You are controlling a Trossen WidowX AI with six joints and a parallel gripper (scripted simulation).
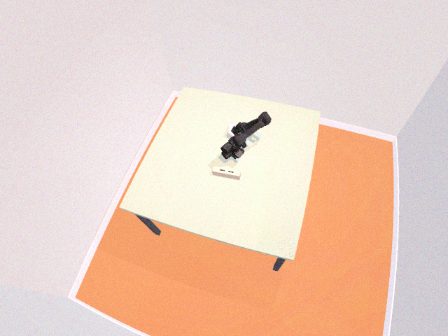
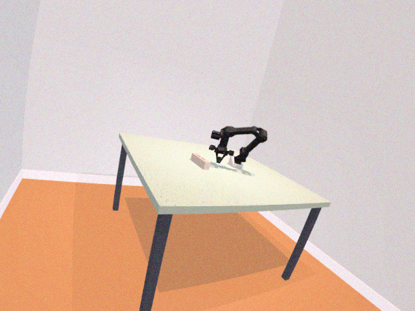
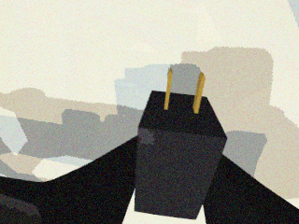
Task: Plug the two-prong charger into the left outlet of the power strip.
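My gripper tip is 20 mm to the right of the black two-prong charger, 10 mm below it and 10 mm short of it.
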